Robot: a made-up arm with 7 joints.
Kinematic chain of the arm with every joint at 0, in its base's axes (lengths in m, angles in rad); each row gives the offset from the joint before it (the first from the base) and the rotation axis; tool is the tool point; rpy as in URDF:
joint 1: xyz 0 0 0.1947 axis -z
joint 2: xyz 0 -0.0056 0.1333 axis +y
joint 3: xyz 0 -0.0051 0.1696 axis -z
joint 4: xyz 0 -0.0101 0.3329 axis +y
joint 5: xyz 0 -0.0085 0.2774 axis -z
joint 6: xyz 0 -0.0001 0.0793 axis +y
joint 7: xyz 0 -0.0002 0.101 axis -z
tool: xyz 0 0 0 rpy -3.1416 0 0
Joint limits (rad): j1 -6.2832..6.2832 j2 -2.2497..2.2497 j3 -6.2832..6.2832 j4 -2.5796..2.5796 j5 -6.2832..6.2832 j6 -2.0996..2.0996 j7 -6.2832..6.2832
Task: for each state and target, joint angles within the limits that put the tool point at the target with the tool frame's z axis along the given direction. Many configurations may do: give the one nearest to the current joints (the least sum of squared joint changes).
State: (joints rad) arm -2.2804 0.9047 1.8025 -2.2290 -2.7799 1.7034 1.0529
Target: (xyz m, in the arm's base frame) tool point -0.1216 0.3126 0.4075 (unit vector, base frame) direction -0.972 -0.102 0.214
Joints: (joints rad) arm -1.5707 0.7385 2.2307 -2.2514 -2.1174 2.0216 1.0529
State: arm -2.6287 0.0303 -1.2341 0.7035 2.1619 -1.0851 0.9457
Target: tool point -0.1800 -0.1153 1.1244 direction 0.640 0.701 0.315
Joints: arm -2.3663 -0.0506 -1.0430 0.4448 2.5932 -1.5113 0.9457
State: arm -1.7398 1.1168 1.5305 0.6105 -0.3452 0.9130 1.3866
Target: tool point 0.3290 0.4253 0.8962 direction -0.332 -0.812 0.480
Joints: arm -1.5649 0.3803 1.1947 0.9810 -1.0011 1.0949 1.3866
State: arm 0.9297 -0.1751 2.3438 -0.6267 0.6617 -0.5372 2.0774
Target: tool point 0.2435 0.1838 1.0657 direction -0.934 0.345 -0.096
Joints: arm 1.0064 -0.2987 2.0607 -0.8909 0.5418 -0.9110 2.0774
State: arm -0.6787 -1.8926 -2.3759 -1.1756 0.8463 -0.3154 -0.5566
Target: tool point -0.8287 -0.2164 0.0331 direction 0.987 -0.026 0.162
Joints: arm -0.1711 -2.1937 -2.6988 -0.6951 0.8339 0.5084 -0.5566
